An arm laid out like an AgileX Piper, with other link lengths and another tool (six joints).
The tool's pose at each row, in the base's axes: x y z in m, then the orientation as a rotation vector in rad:
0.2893 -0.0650 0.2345 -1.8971 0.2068 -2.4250
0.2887 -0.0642 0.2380 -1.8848 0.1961 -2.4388
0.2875 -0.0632 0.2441 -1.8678 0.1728 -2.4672
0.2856 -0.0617 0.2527 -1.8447 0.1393 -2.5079
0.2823 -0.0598 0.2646 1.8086 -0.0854 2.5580
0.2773 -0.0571 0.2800 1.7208 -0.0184 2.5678
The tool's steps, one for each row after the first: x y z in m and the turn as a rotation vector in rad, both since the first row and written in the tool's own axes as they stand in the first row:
0.0034 -0.0013 0.0002 0.0047 0.0117 -0.0060
0.0094 -0.0031 0.0004 0.0115 0.0319 -0.0234
0.0180 -0.0057 0.0005 0.0201 0.0599 -0.0494
0.0300 -0.0091 -0.0001 0.0297 0.0986 -0.0954
0.0457 -0.0137 -0.0015 0.0400 0.1503 -0.1535

